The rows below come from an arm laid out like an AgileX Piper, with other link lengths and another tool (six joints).
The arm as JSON. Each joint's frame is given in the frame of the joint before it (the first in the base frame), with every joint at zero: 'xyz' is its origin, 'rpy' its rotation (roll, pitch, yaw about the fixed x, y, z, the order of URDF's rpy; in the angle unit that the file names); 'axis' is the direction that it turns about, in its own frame. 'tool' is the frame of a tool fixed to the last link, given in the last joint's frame.
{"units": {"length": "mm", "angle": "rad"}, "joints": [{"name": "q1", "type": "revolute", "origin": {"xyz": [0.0, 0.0, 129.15], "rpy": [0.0, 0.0, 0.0]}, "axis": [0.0, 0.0, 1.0]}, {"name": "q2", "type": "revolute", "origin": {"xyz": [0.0, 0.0, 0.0], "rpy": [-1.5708, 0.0, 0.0]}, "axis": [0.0, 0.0, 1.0]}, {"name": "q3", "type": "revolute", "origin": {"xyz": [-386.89, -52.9, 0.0], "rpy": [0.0, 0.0, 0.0]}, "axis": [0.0, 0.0, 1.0]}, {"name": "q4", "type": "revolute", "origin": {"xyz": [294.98, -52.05, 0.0], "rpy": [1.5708, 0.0, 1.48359]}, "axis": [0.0, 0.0, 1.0]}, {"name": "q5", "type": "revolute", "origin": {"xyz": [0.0, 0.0, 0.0], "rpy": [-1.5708, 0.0, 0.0]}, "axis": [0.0, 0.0, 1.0]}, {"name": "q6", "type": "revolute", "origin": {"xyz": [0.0, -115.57, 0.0], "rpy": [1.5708, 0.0, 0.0]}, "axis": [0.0, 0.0, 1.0]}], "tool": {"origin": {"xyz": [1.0, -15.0, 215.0], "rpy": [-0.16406, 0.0, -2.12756]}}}
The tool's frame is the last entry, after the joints.
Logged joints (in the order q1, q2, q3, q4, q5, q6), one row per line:
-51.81, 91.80, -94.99, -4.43, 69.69, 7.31
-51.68, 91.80, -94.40, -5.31, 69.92, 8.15
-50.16, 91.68, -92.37, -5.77, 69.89, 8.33
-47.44, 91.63, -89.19, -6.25, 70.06, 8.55
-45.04, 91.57, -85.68, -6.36, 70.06, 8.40
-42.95, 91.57, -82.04, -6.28, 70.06, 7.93
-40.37, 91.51, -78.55, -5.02, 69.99, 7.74
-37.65, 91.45, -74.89, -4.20, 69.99, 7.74
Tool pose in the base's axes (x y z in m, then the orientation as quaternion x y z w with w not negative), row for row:
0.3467, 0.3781, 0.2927, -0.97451, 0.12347, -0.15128, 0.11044
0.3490, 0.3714, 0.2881, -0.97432, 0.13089, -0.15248, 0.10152
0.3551, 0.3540, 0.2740, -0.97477, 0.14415, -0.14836, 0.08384
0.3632, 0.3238, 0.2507, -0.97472, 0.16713, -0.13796, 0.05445
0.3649, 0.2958, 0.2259, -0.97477, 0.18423, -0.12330, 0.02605
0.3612, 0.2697, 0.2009, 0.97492, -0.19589, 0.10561, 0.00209
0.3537, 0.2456, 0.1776, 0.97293, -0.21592, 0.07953, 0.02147
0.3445, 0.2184, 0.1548, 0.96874, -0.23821, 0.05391, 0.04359
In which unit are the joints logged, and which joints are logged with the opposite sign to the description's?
The joints are logged in degrees. Opposite sign: q1.
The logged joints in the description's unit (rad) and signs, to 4 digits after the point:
0.9043, 1.6022, -1.6579, -0.0773, 1.2163, 0.1276
0.9020, 1.6022, -1.6476, -0.0927, 1.2203, 0.1422
0.8755, 1.6001, -1.6122, -0.1007, 1.2198, 0.1454
0.8280, 1.5992, -1.5567, -0.1091, 1.2228, 0.1492
0.7861, 1.5982, -1.4954, -0.1110, 1.2228, 0.1466
0.7496, 1.5982, -1.4319, -0.1096, 1.2228, 0.1384
0.7046, 1.5972, -1.3710, -0.0876, 1.2216, 0.1351
0.6571, 1.5961, -1.3071, -0.0733, 1.2216, 0.1351

